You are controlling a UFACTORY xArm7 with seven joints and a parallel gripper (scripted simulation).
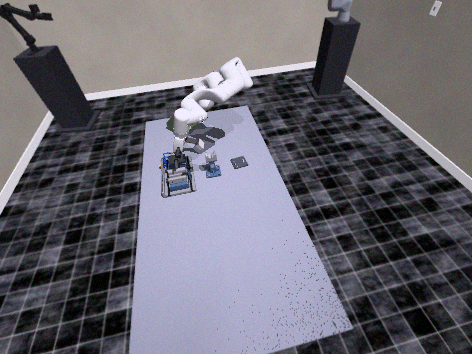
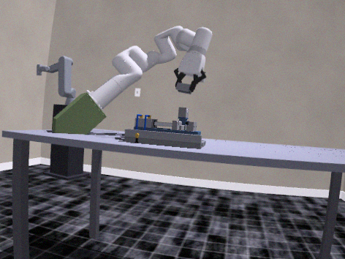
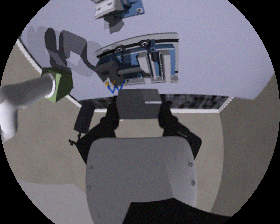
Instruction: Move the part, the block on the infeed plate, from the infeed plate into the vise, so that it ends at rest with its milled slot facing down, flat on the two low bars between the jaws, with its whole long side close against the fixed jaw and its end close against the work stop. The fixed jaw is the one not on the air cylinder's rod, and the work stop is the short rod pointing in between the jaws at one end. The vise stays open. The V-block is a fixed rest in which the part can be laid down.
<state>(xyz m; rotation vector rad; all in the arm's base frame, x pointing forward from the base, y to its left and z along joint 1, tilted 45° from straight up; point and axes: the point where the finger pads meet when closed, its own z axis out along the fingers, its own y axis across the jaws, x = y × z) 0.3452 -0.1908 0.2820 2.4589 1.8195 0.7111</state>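
The blue vise bed is 21 cm below my hand, 6 cm to the right of it and 4 cm behind it. The rest, counted from my hand: part 2 cm below; then air cylinder 17 cm below, 13 cm behind, 7 cm to the right.
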